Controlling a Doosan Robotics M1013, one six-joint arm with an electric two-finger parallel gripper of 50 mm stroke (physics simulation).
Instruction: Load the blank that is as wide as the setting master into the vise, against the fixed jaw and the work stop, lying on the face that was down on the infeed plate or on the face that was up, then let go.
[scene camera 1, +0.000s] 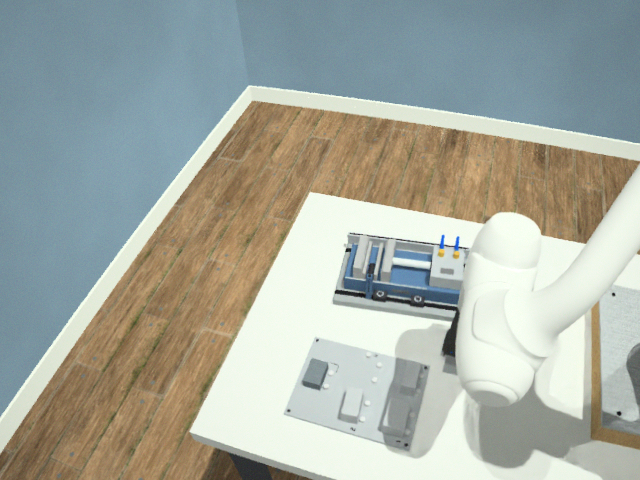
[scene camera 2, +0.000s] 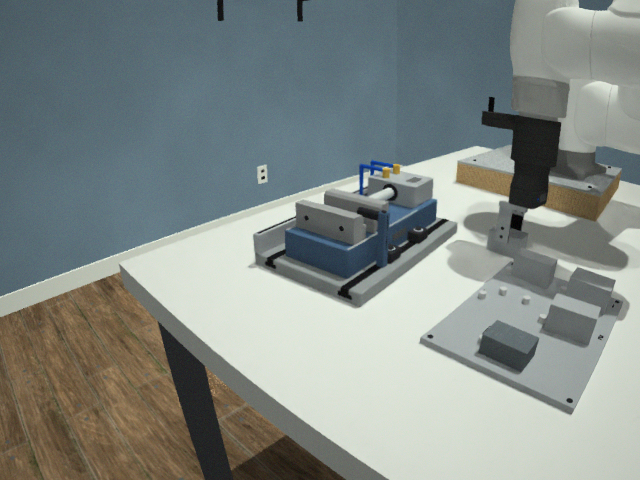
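The vise (scene camera 1: 403, 292) (scene camera 2: 330, 251) has a grey fixed jaw (scene camera 1: 360, 257) (scene camera 2: 328, 222) at its outer end, a moving jaw (scene camera 1: 387, 260) (scene camera 2: 356, 200) on a rod, and a blue work stop post (scene camera 1: 369, 285) (scene camera 2: 383, 240). No block shows between the jaws. The infeed plate (scene camera 1: 305, 405) (scene camera 2: 454, 338) bears a dark block (scene camera 1: 315, 373) (scene camera 2: 509, 344) and several light grey blocks (scene camera 1: 352, 405) (scene camera 2: 572, 319). Another grey block (scene camera 1: 449, 364) (scene camera 2: 519, 240) is off the plate, at my fingertips. My gripper (scene camera 2: 509, 235) is open and low there; block and arm partly hide its fingers. I cannot tell which block is the master.
White pegs (scene camera 1: 374, 379) (scene camera 2: 525, 299) stand on the infeed plate. Blue hoses (scene camera 1: 442, 242) (scene camera 2: 361, 178) rise at the vise's cylinder end. The arm's base stands on a wood-edged platform (scene camera 1: 596, 361) (scene camera 2: 480, 180). The arm covers part of the table (scene camera 1: 268, 330) (scene camera 2: 330, 351) in scene camera 1.
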